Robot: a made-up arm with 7 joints.
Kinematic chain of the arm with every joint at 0, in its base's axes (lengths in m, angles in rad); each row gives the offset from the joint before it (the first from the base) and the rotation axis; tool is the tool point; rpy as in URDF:
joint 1: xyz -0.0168 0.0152 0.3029 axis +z
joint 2: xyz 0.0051 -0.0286 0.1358 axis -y
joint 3: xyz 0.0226 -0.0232 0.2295 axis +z
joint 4: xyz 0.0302 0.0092 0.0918 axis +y
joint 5: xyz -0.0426 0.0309 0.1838 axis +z
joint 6: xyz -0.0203 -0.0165 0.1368 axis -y
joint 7: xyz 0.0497 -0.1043 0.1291 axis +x
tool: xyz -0.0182 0.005 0.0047 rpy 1.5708 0 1.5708
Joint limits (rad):
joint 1: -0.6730..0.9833
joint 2: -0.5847..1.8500
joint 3: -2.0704..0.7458
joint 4: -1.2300..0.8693
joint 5: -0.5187..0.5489
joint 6: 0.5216..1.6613
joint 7: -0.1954..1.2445
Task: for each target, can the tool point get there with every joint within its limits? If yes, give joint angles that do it. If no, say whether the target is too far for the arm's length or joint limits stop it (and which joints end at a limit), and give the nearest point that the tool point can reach.
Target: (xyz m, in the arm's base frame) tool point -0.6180 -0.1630 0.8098
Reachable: yes | joints 0.0889 0.9580 -0.2974 0.2597 0.1028 1.4744 0.1372
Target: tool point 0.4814 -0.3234 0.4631
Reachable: no: joint limits stop it (at a limit: joint 2, joint 4, joint 5, joint 6, joint 7) | nearest point 0.5496 -0.3698 0.7529 | short by 0.301 m
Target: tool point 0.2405 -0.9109 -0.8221
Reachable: no: too far | nearest point -0.0276 -0.4839 -0.0124 | short by 0.954 m
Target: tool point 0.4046 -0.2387 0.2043
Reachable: no: joint limits stop it (at a limit: joint 1, joint 2, joint 3, joint 4, joint 7) | nearest point 0.1811 -0.3040 0.1635 | short by 0.236 m
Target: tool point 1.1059 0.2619 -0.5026
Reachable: no: too far | nearest point 0.1380 -0.2578 0.0526 | short by 1.231 m
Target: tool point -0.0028 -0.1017 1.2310
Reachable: yes | joints -0.1603 0.1078 -0.3882 0.5577 -0.4385 0.8356 -0.0523
